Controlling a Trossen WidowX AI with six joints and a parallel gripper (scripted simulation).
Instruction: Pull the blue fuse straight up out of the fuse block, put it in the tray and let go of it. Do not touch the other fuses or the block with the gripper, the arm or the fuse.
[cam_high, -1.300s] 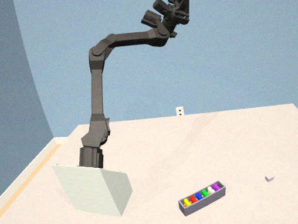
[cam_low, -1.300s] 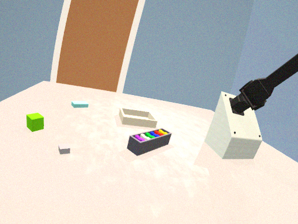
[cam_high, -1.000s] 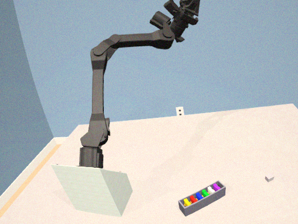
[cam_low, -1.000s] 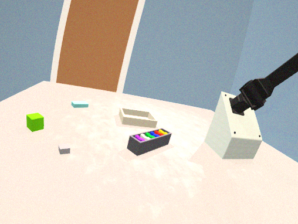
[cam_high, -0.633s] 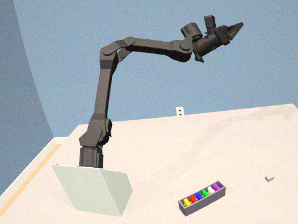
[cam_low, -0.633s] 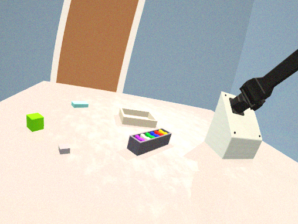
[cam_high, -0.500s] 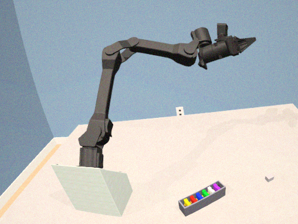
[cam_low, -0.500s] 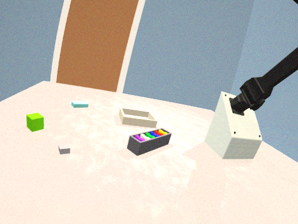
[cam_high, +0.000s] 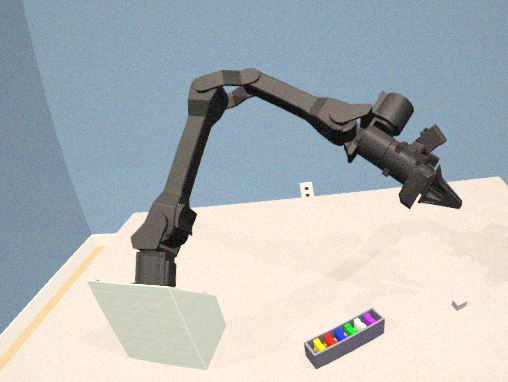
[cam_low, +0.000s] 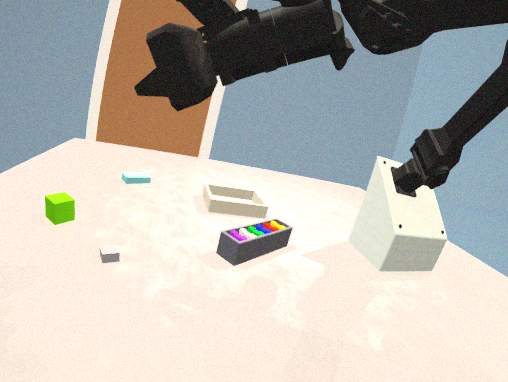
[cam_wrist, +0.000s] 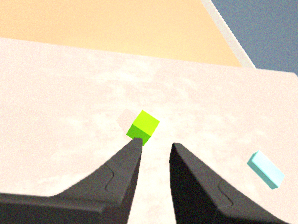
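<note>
My gripper tip is 21 cm past the blue fuse, 9 cm to the left of it and 20 cm above it. Round my gripper tip: beige tray (19 cm behind, 28 cm to the right, 22 cm below); then light blue flat block (5 cm ahead, 34 cm to the right, 21 cm below).
</note>
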